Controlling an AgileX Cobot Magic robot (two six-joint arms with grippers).
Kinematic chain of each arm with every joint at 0, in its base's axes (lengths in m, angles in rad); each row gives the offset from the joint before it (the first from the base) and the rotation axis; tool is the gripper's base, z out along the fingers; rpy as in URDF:
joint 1: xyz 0 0 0.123 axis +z
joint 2: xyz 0 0 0 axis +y
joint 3: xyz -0.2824 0 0.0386 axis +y
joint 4: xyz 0.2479 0 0.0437 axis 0.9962 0 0.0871
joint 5: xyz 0 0 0 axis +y
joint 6: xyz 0.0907 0 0.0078 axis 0.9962 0 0.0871
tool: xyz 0 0 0 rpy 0 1.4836 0
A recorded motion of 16 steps. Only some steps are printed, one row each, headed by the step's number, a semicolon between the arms.
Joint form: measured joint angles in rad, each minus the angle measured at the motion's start. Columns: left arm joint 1, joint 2, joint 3, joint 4, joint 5, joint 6; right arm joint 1, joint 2, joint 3, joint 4, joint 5, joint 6.
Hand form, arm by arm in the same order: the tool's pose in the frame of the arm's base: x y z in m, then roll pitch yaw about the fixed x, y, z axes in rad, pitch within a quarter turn. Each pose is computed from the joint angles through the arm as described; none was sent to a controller.
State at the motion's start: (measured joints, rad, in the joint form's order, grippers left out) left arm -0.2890 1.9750 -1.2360 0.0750 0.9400 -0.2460; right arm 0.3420 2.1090 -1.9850 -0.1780 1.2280 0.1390
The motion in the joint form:
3: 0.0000 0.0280 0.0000 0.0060 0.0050 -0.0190; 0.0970 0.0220 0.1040 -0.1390 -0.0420 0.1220
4: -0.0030 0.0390 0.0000 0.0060 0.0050 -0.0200; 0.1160 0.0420 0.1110 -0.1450 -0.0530 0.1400
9: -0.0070 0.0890 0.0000 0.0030 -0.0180 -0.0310; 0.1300 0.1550 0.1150 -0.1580 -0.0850 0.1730
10: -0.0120 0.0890 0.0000 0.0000 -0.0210 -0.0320; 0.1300 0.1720 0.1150 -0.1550 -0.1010 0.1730
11: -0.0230 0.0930 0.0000 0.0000 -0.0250 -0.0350; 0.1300 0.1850 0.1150 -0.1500 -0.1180 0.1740
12: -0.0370 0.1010 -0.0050 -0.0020 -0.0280 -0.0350; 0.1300 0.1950 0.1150 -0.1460 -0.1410 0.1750
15: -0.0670 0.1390 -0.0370 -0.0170 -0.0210 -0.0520; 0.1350 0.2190 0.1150 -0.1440 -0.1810 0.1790
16: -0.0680 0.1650 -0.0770 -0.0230 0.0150 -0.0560; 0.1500 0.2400 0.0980 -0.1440 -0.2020 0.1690
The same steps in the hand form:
3: 0.3442 -0.0961 0.1320 3.0662 -0.0371 3.0698; 0.4225 0.1693 0.2381 -2.8839 0.2778 -2.8404
4: 0.3439 -0.0971 0.1281 3.0638 -0.0477 3.0679; 0.4215 0.1781 0.2274 -2.8808 0.2668 -2.8329
9: 0.3452 -0.0994 0.1100 3.0605 -0.0740 3.0756; 0.4293 0.1885 0.1748 -2.8642 0.1915 -2.8329
10: 0.3449 -0.1014 0.1099 3.0634 -0.0716 3.0732; 0.4311 0.1899 0.1669 -2.8684 0.1889 -2.8296
11: 0.3441 -0.1053 0.1084 3.0634 -0.0714 3.0650; 0.4326 0.1913 0.1608 -2.8756 0.1912 -2.8284
12: 0.3438 -0.1107 0.1065 3.0650 -0.0718 3.0521; 0.4345 0.1930 0.1562 -2.8840 0.2021 -2.8253
15: 0.3460 -0.1242 0.0987 3.0708 -0.0857 3.0491; 0.4369 0.1977 0.1451 -2.8933 0.2159 -2.8149
16: 0.3512 -0.1269 0.0970 3.0675 -0.1074 3.0579; 0.4381 0.2068 0.1396 -2.8959 0.2289 -2.7848

